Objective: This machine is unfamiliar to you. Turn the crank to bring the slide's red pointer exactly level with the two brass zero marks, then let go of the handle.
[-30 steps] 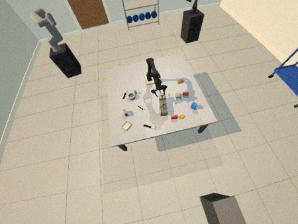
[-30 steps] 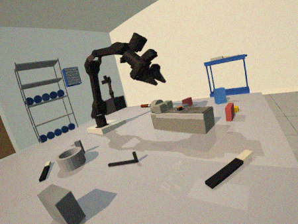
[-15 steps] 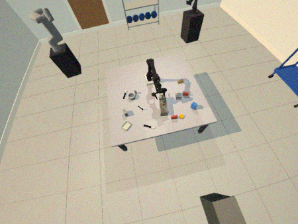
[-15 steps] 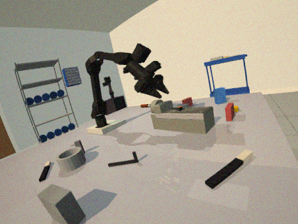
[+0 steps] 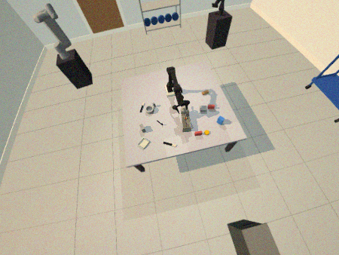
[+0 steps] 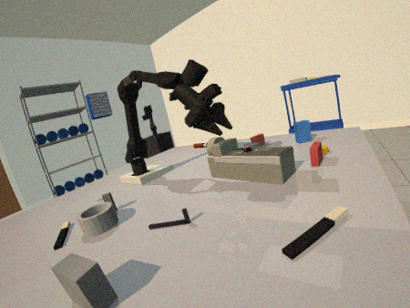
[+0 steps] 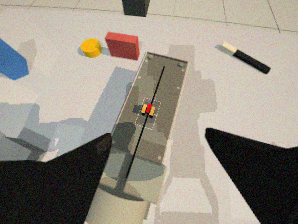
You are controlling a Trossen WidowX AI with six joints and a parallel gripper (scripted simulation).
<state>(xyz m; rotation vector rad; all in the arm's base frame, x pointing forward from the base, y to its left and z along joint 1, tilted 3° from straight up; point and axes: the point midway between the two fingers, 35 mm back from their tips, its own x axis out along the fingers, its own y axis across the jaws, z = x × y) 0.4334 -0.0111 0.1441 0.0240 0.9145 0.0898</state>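
Now: the brown crank handle 140 mm behind my gripper tip, 40 mm to the left of it and 40 mm below it. Also, from my gripper tip: yellow disc: 260 mm ahead, 170 mm to the left, 140 mm below; then red pointer: 50 mm ahead, 10 mm to the left, 60 mm below; then black l-shaped piece: 40 mm behind, 260 mm to the right, 130 mm below.
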